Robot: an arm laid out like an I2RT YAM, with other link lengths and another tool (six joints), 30 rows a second.
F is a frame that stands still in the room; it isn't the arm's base.
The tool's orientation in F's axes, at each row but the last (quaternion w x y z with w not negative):
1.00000 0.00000 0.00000 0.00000
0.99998 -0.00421 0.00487 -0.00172
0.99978 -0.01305 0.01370 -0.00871
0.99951 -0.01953 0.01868 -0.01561
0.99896 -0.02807 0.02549 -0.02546
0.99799 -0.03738 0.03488 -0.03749
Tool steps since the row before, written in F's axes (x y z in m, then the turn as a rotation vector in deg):
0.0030 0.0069 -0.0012 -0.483 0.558 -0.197
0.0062 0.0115 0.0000 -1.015 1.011 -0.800
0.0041 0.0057 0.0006 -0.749 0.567 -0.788
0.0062 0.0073 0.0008 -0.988 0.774 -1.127
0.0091 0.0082 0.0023 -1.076 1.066 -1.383
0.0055 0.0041 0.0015 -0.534 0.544 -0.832
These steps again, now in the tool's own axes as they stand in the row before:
0.0030 0.0069 -0.0012 -0.483 0.558 -0.197
0.0062 0.0115 0.0002 -1.011 1.014 -0.801
0.0040 0.0058 0.0009 -0.737 0.575 -0.793
0.0059 0.0074 0.0013 -0.970 0.788 -1.133
0.0085 0.0085 0.0032 -1.061 1.089 -1.377
0.0051 0.0044 0.0022 -0.518 0.567 -0.827

